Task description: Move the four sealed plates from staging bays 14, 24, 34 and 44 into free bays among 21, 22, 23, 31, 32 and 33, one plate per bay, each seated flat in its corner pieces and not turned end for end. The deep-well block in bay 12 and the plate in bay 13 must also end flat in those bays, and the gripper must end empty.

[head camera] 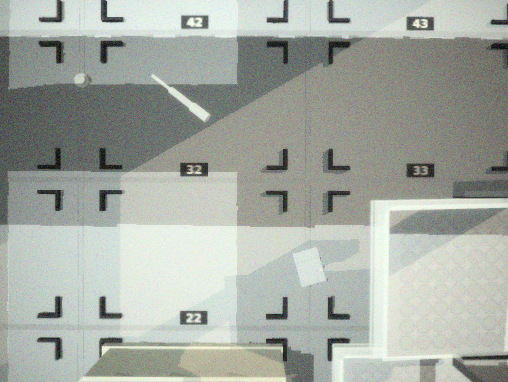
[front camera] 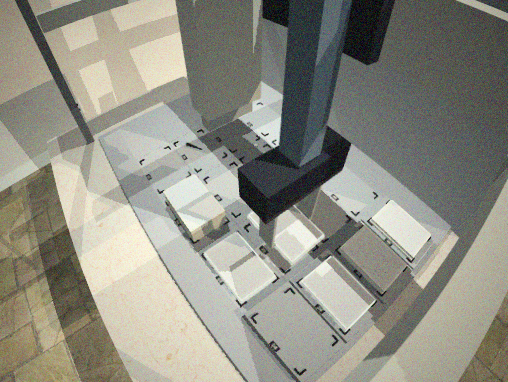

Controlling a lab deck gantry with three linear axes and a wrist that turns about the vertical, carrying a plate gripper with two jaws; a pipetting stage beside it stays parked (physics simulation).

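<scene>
Pictured: a small pale card and my gripper. The head camera view also shows my gripper.
</scene>
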